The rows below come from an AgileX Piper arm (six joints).
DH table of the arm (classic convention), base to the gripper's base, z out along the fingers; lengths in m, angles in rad. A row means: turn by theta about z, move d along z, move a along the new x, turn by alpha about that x. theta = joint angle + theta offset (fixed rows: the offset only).
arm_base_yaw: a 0; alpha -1.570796; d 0.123; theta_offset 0
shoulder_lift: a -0.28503; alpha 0; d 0; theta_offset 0.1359
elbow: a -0.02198; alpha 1.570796; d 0; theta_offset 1.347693
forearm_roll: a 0; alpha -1.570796; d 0.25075; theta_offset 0
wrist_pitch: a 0; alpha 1.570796; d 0; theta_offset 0
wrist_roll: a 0; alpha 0; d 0.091; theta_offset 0
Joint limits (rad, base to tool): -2.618..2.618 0..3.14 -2.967..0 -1.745..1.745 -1.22..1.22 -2.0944..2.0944
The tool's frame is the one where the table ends.
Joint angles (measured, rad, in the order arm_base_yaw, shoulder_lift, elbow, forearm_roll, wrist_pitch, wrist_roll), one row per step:
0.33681, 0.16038, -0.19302, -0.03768, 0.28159, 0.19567
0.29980, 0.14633, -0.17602, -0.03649, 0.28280, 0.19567
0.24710, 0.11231, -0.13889, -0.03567, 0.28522, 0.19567
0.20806, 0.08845, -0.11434, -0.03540, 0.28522, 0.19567
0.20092, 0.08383, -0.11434, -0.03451, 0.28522, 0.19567
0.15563, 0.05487, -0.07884, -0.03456, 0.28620, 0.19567
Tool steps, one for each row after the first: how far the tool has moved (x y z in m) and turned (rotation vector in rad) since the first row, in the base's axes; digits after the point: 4 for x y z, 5 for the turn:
-0.0003, -0.0025, -0.0049, -0.00017, 0.00432, -0.03691
-0.0019, -0.0063, -0.0156, -0.00086, 0.00986, -0.08961
-0.0029, -0.0089, -0.0224, -0.00060, 0.01062, -0.12862
-0.0033, -0.0094, -0.0221, 0.00152, 0.00640, -0.13564
-0.0043, -0.0122, -0.0325, -0.00021, 0.01366, -0.18098

